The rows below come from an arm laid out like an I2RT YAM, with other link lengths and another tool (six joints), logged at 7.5 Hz.
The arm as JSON. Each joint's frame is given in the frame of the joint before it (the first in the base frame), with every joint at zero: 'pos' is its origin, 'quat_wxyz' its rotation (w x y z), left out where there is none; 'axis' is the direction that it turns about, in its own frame. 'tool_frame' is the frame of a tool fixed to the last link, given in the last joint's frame.
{
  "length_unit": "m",
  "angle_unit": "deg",
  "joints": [
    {
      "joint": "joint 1",
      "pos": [
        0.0,
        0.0,
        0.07
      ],
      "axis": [
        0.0,
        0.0,
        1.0
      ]
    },
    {
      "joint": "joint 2",
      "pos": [
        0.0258,
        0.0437,
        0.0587
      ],
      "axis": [
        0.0,
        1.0,
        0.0
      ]
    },
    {
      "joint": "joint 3",
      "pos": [
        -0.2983,
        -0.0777,
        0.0
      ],
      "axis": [
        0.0,
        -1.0,
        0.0
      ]
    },
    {
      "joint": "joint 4",
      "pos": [
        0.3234,
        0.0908,
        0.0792
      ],
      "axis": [
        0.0,
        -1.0,
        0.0
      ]
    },
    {
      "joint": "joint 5",
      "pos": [
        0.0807,
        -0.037,
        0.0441
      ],
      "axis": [
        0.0,
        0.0,
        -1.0
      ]
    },
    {
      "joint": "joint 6",
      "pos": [
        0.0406,
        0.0,
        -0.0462
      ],
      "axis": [
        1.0,
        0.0,
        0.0
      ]
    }
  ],
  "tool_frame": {
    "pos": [
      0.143,
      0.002,
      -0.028
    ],
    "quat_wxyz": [
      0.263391,
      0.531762,
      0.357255,
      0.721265
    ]
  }
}
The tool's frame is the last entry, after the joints.
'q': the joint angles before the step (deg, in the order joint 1, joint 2, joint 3, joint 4, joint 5, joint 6). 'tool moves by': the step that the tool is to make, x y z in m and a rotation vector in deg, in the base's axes. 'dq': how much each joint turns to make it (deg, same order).
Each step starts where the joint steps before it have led.
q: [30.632, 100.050, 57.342, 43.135, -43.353, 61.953]
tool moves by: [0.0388, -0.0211, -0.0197, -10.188, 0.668, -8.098]
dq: [-2.055, -1.179, 4.326, -17.745, 6.883, -10.272]
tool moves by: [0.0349, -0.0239, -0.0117, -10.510, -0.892, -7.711]
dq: [-1.227, 0.083, 5.502, -14.273, 8.959, -8.832]
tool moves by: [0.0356, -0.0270, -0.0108, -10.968, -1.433, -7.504]
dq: [-0.788, 2.009, 6.341, -10.845, 10.382, -7.345]
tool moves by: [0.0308, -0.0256, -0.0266, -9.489, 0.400, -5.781]
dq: [-0.805, 4.301, 5.136, -6.474, 8.483, -4.851]
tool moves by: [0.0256, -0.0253, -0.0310, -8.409, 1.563, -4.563]
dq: [-0.916, 5.086, 4.844, -5.090, 6.996, -3.539]
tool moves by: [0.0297, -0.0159, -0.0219, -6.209, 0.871, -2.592]
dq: [-0.916, 6.289, 6.836, -3.869, 4.679, -2.993]
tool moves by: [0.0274, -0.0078, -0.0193, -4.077, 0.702, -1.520]
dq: [-0.653, 6.358, 7.048, -2.811, 2.974, -1.966]
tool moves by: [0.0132, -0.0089, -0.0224, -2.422, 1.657, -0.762]
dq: [-0.768, 4.206, 3.691, -1.824, 1.113, -1.138]
